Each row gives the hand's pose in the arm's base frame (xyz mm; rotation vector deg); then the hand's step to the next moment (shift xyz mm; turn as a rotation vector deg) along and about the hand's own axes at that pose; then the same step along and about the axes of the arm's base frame.
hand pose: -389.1 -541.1 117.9 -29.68 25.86 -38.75
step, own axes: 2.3 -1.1 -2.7 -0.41 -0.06 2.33
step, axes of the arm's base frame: -0.4 -3.1 -2.0 0.96 0.94 1.95
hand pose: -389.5 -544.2 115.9 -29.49 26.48 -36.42
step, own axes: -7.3 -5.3 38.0 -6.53 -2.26 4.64
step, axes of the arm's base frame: 13.3 12.8 34.4 -3.09 4.15 6.52
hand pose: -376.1 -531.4 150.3 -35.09 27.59 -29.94
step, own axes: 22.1 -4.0 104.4 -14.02 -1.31 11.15
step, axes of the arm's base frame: 74.4 27.0 71.7 -4.87 11.87 12.57
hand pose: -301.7 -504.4 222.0 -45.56 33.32 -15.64
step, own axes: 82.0 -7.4 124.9 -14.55 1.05 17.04
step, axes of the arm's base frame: 139.4 32.8 43.2 -1.82 17.18 14.31
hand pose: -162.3 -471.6 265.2 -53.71 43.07 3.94
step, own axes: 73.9 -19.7 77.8 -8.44 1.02 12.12
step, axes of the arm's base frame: 105.6 27.2 -3.2 0.03 11.89 8.82
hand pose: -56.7 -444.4 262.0 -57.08 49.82 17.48
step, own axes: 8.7 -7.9 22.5 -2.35 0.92 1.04
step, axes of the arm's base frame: 21.4 13.2 3.9 -1.52 1.71 1.48
